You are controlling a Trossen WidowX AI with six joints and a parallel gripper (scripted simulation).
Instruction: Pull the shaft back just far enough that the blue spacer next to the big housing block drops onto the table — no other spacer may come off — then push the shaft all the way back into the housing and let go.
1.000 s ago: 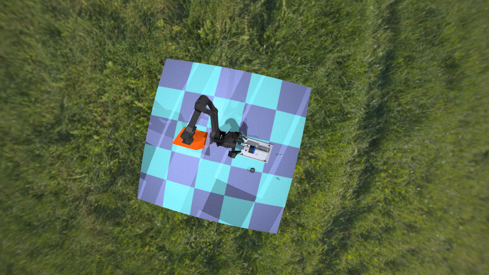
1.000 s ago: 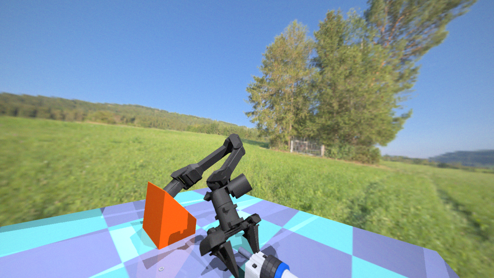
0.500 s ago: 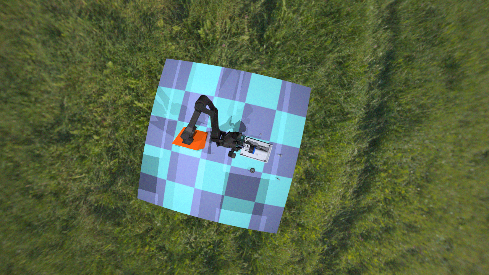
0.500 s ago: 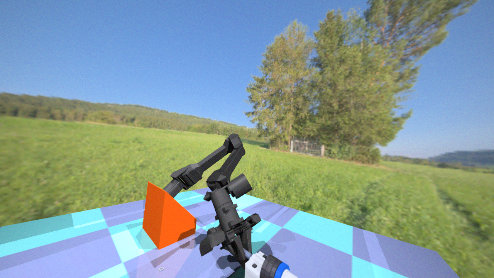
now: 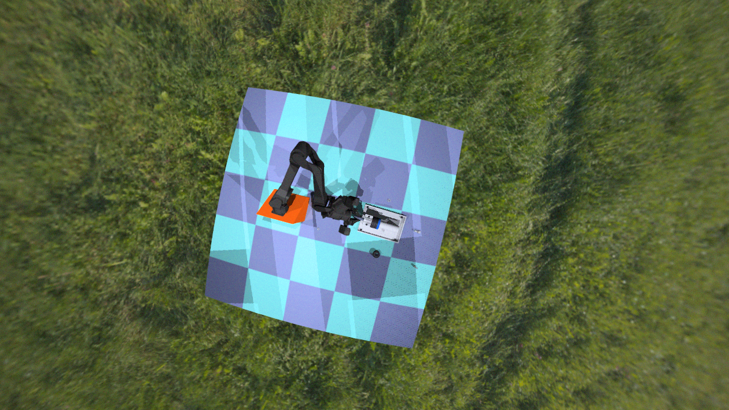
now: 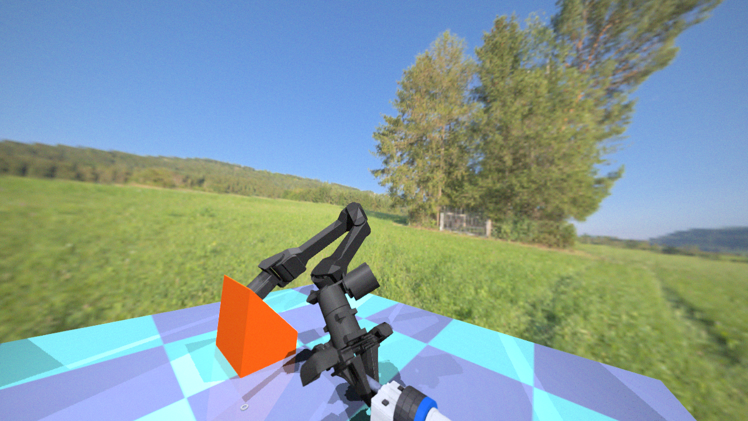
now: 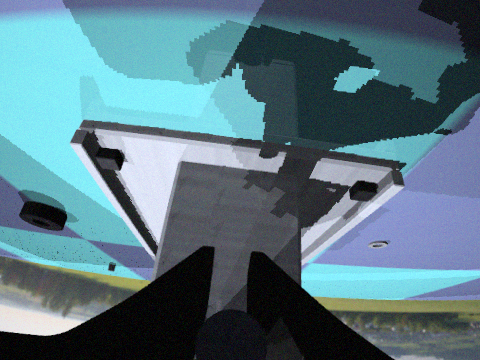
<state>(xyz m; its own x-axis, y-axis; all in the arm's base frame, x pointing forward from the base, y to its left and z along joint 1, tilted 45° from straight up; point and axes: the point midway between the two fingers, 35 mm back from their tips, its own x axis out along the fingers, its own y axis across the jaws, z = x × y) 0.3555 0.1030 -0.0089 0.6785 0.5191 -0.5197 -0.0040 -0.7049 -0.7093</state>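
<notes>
Right now my gripper tip is 4 cm short of the grey shaft and 3 cm below it. Also, from my gripper tip: black spacer (7 cm ahead, 2 cm above); white baseplate (12 cm ahead, 1 cm below); blue spacer (9 cm ahead, 2 cm above).
</notes>
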